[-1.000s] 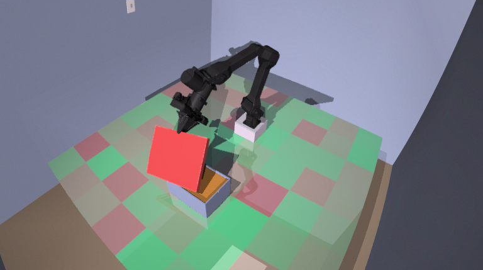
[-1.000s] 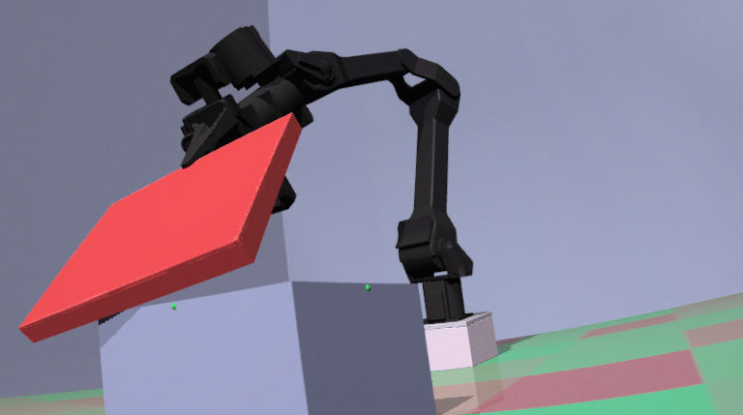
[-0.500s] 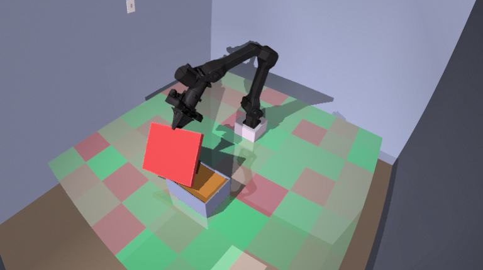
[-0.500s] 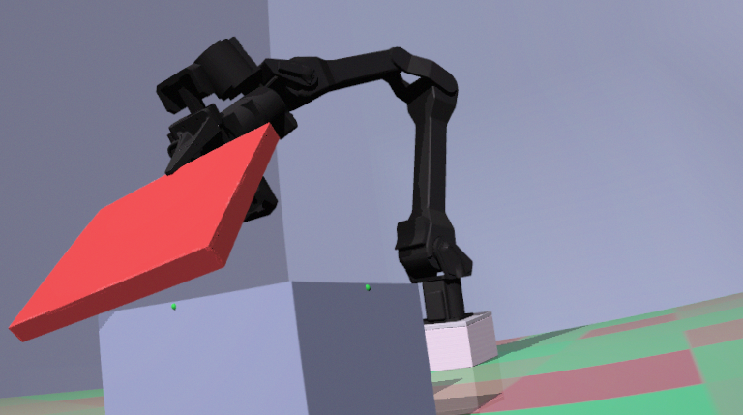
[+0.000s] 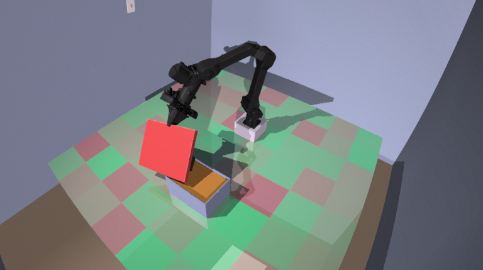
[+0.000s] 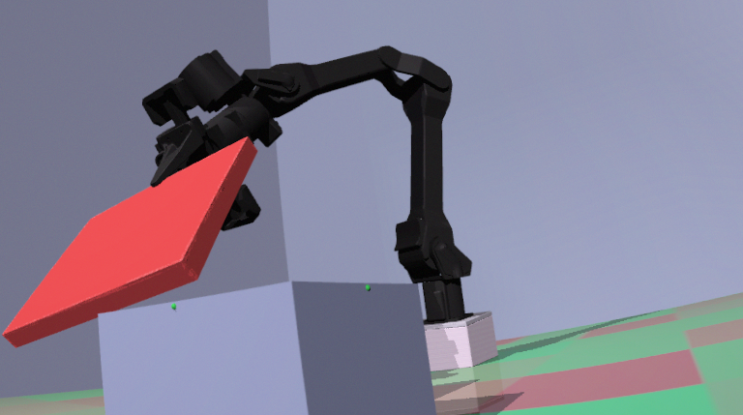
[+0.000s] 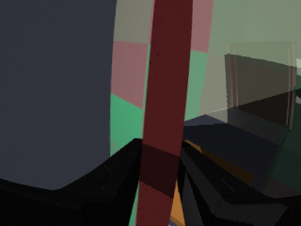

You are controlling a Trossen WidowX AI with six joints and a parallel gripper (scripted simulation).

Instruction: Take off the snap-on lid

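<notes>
My gripper tip is now 60 mm short of the red square lid, 20 mm to the right of it and 60 mm above it. From my gripper tip the other things lie so: grey storage box: 40 mm ahead, 160 mm to the left, 180 mm below.
</notes>
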